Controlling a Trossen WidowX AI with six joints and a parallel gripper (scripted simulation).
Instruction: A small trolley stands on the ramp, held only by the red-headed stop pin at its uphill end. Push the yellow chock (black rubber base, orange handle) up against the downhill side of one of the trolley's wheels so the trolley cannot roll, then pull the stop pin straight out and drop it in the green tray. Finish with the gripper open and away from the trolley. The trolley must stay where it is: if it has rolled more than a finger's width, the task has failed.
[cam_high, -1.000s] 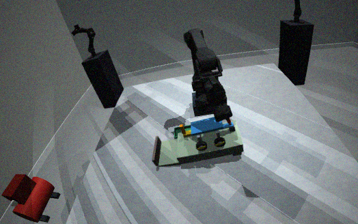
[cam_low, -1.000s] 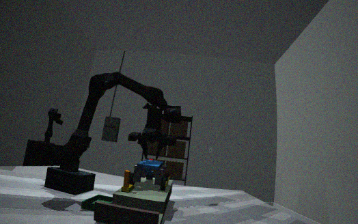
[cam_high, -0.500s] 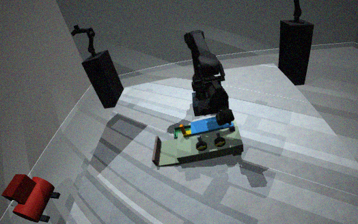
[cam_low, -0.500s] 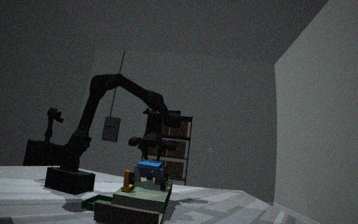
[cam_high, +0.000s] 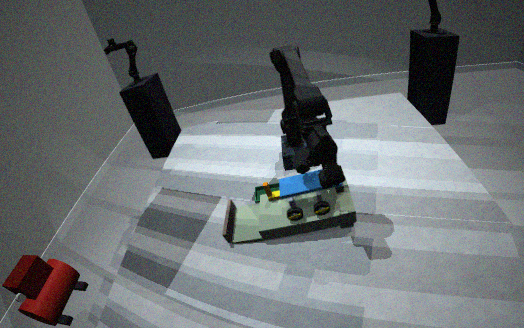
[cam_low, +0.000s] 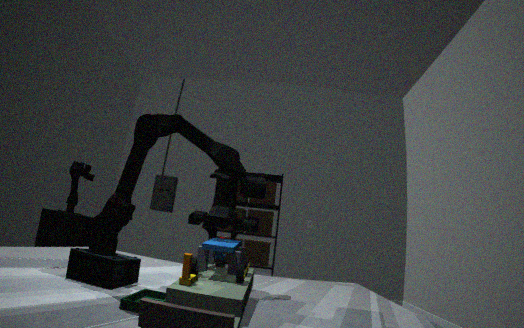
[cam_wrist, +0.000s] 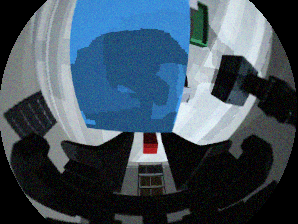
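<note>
Right now the green tray is 80 mm behind my gripper tip, 220 mm to the right of it and 130 mm below it. Also, from my gripper tip: stop pin (right at my gripper tip); trolley (30 mm ahead, 90 mm to the right, 20 mm below); pale green ramp (30 mm ahead, 100 mm to the right, 80 mm below).
</note>
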